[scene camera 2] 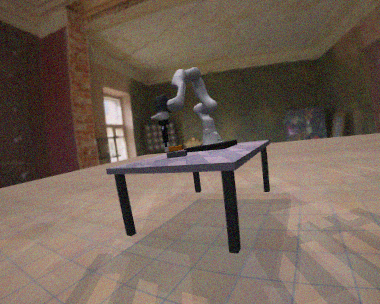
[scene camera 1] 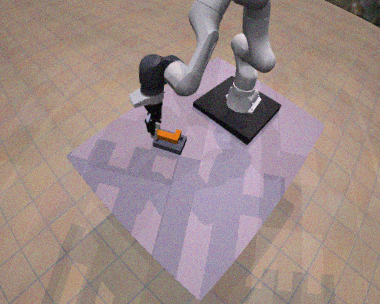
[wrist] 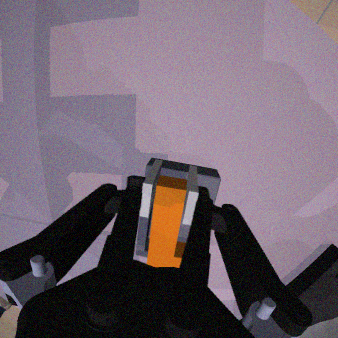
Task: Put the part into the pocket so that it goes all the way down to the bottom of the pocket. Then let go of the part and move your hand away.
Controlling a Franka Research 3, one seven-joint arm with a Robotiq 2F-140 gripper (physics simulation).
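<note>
The orange L-shaped part [scene camera 1: 169,136] [scene camera 2: 175,148] [wrist: 165,221] sits in the pocket of the grey block [scene camera 1: 177,148] [scene camera 2: 177,154] [wrist: 209,181] on the purple table [scene camera 1: 207,193] [scene camera 2: 207,160]. Much of the part still stands above the block's top. My gripper [scene camera 1: 157,134] [wrist: 173,175] is shut on the part at its left end, with the white finger pads on both sides of it. In the wrist view the block's far end shows just past the fingertips. How deep the part sits in the pocket is hidden.
The arm's black base plate [scene camera 1: 219,105] [scene camera 2: 213,146] lies on the table behind and to the right of the block. The table stands on dark legs [scene camera 2: 231,211] on a tiled floor [scene camera 1: 83,45].
</note>
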